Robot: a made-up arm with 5 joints.
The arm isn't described. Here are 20 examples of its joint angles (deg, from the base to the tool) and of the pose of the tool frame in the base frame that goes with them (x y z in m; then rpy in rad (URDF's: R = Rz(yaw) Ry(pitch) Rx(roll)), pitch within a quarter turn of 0, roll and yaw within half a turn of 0).
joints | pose
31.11 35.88 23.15 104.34 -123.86 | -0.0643 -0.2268 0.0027 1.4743 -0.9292 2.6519
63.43 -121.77 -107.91 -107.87 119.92 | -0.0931 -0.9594 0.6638 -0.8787 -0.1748 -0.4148
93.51 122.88 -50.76 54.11 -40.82 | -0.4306 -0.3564 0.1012 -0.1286 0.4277 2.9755
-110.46 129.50 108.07 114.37 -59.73 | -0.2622 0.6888 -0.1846 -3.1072 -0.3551 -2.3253
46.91 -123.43 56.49 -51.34 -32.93 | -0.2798 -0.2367 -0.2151 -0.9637 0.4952 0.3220
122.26 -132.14 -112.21 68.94 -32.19 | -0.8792 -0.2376 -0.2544 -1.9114 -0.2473 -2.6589
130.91 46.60 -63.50 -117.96 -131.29 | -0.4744 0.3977 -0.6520 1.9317 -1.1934 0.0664
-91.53 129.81 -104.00 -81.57 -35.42 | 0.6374 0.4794 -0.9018 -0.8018 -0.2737 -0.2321
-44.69 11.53 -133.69 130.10 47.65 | 0.1285 -0.4272 0.8908 -1.7356 -0.8180 -0.7285
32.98 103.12 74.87 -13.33 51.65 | 0.6527 0.0873 0.4258 1.5962 0.1000 -0.5276
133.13 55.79 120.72 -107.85 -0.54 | 0.2577 0.0501 0.4292 2.5892 -0.3828 0.4825
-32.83 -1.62 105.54 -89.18 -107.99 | -0.2393 0.1655 -0.0992 -1.6356 -1.1570 -3.0490
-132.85 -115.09 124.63 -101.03 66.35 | -0.2234 -0.2028 0.3025 -2.9518 -0.6620 2.3912
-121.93 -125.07 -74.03 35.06 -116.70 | 0.5604 -0.1904 -0.2507 -1.7087 0.7142 -3.0291
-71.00 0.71 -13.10 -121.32 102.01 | 0.7675 -0.0931 0.5375 1.9193 -0.6767 -0.7022
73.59 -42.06 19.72 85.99 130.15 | 0.0963 -0.3631 -0.0021 -3.0022 0.9127 -1.0797
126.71 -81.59 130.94 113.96 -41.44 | -0.1899 -1.0379 0.2459 2.9689 -0.3664 0.0057
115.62 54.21 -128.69 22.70 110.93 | -0.6631 0.3992 -0.0510 1.1741 -1.1668 2.8987
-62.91 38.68 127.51 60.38 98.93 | 0.0448 0.5517 0.7154 -2.9967 -0.4448 0.9763
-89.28 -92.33 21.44 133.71 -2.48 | -0.0347 -0.0811 -0.4691 -0.7880 -0.0640 1.9152
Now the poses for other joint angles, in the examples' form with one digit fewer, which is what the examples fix.
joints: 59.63 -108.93 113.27 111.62 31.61
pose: 0.296 -0.800 0.690 2.205 -0.079 -0.749
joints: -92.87 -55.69 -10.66 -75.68 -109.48
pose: 0.660 0.102 0.205 -2.477 0.055 -2.876
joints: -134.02 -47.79 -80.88 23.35 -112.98
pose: 0.604 -0.006 -0.311 -0.991 0.019 -2.064
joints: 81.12 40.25 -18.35 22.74 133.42
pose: -0.071 0.210 0.299 -1.407 0.072 1.072
